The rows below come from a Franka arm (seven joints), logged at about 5 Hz.
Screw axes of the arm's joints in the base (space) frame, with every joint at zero. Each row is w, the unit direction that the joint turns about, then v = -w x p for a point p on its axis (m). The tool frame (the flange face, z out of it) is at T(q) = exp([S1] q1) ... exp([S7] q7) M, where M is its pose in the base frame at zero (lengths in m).
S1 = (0, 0, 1, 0, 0, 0)
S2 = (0, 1, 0, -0.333, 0, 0)
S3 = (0, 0, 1, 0, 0, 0)
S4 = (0, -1, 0, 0.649, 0, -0.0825)
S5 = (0, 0, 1, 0, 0, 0)
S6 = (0, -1, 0, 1.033, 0, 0)
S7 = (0, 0, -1, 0, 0.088, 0)
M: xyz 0.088 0 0.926 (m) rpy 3.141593 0 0 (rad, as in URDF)
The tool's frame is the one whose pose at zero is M.
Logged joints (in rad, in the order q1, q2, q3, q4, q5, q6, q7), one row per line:
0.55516 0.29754 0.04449 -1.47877 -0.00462 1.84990 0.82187
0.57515 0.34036 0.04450 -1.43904 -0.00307 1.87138 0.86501
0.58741 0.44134 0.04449 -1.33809 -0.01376 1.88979 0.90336
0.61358 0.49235 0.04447 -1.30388 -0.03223 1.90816 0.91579
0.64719 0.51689 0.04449 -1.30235 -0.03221 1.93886 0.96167
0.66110 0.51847 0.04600 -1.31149 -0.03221 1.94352 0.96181
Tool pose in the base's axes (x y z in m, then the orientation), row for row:
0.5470 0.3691 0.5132 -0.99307 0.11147 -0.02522 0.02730
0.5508 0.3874 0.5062 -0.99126 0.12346 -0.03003 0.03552
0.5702 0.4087 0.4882 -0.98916 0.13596 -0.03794 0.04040
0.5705 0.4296 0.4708 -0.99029 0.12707 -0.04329 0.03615
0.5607 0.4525 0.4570 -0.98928 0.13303 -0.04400 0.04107
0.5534 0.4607 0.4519 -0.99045 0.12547 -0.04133 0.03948
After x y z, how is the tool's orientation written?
As a quaternion, x y z w.
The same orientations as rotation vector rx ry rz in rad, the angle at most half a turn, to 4 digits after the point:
-3.0667 0.3442 -0.0779
-3.0456 0.3793 -0.0923
-3.0301 0.4165 -0.1162
-3.0415 0.3903 -0.1330
-3.0292 0.4073 -0.1347
-3.0357 0.3846 -0.1267

